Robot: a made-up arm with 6 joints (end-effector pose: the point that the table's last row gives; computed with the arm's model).
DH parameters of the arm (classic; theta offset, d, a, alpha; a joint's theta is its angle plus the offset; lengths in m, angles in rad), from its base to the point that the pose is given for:
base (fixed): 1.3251 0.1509 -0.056 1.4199
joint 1: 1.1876 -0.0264 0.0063 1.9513
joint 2: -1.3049 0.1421 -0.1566 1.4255
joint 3: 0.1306 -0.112 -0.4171 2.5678
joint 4: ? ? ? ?
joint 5: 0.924 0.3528 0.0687 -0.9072
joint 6: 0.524 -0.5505 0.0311 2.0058
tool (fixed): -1.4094 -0.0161 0 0
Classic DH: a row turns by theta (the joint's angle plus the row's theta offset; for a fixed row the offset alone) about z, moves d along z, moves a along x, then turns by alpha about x.
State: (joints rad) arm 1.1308 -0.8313 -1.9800 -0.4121 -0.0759 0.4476
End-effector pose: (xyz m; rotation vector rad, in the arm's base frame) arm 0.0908 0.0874 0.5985 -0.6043 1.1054 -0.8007
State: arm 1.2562 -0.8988 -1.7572 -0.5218 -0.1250 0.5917
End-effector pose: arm 0.0609 -0.0589 0.5768 -0.4166 1.4706 -0.6932
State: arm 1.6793 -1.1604 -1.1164 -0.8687 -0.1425 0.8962
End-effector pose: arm -0.0831 -0.2785 0.3470 0.0653 2.1499 0.4151
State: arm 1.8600 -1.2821 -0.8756 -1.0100 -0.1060 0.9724
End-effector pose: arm -0.1382 -0.2755 0.2578 0.1847 2.1015 1.0527
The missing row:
joint 4: 1.4389 -0.1586 0.039 -1.0646
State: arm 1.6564 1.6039 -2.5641 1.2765 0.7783 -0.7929
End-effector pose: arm -0.4288 -0.3056 0.8851 -0.0278 -0.2494 3.1183
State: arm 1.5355 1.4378 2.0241 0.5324 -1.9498 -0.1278
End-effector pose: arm 0.2626 0.0346 0.1068 0.9896 0.8909 1.7731
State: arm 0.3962 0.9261 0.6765 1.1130 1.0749 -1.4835
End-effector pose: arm 0.1389 -0.3932 -0.7145 0.6550 1.7701 -1.7500
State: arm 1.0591 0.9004 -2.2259 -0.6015 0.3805 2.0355
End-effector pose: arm -0.0245 0.4228 0.0941 2.2139 0.1775 -0.9844
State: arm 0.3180 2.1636 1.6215 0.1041 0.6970 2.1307
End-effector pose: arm -0.1501 -0.2122 0.5655 -1.0743 -1.4728 0.2887
